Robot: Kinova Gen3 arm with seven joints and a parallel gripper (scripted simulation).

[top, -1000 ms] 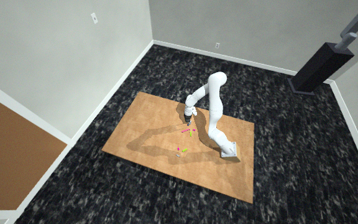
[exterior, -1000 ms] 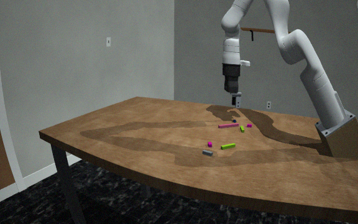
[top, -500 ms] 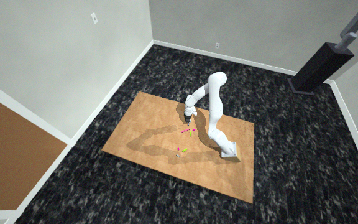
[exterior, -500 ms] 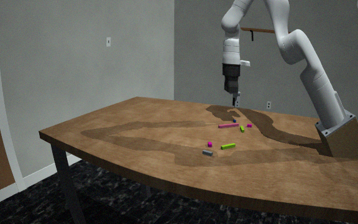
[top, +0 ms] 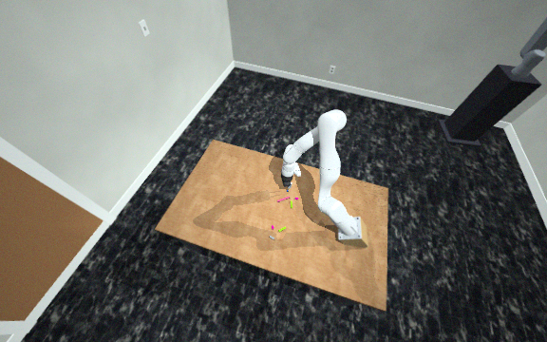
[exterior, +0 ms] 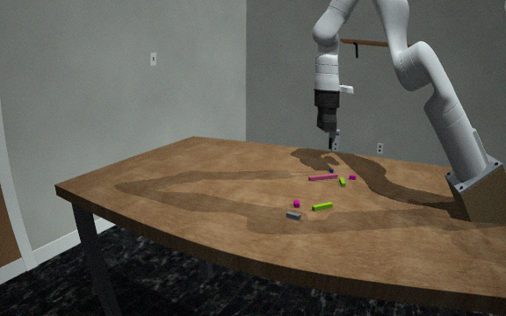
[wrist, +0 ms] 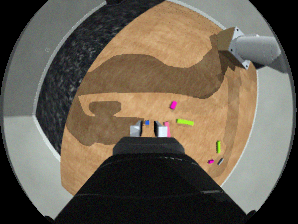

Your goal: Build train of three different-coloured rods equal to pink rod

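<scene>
Now: the blue rod 80 mm below my hand. Also, from my hand: pink rod 80 mm below, 70 mm to the left, 20 mm ahead; then grey rod 340 mm to the left, 80 mm below, 70 mm ahead.
</scene>
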